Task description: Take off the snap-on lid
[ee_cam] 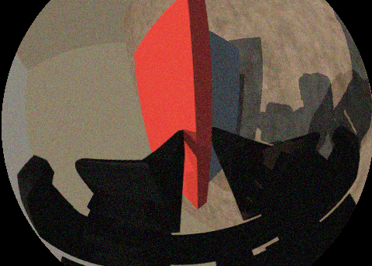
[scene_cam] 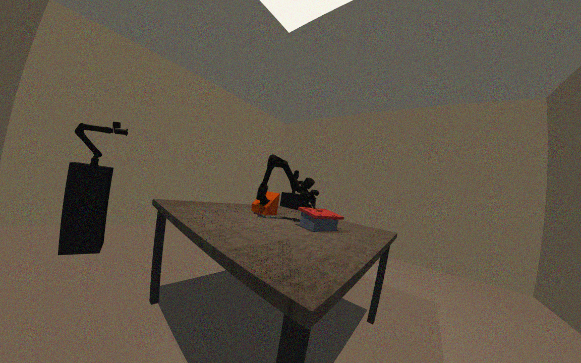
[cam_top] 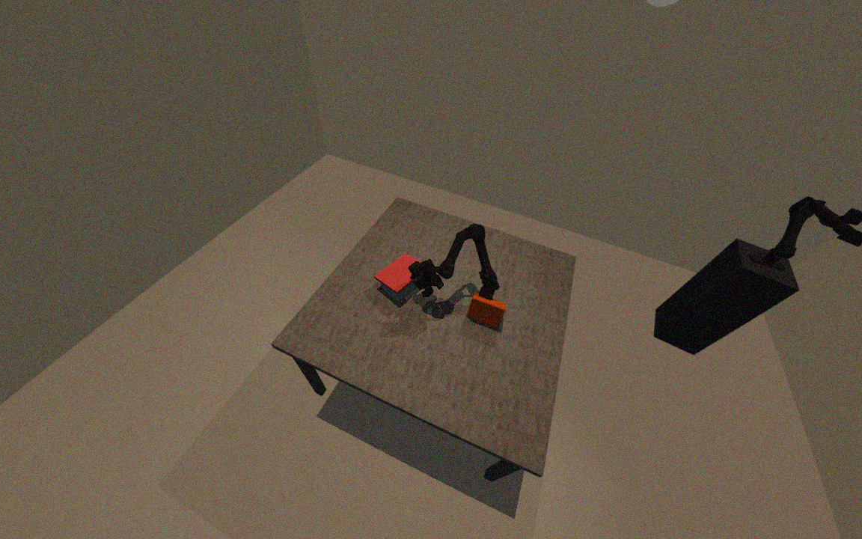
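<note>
The lid is 7 cm ahead of my gripper tip and 1 cm to the right of it. Also, from my gripper tip: blue-grey storage box 7 cm ahead, 1 cm to the right, 6 cm below.
</note>
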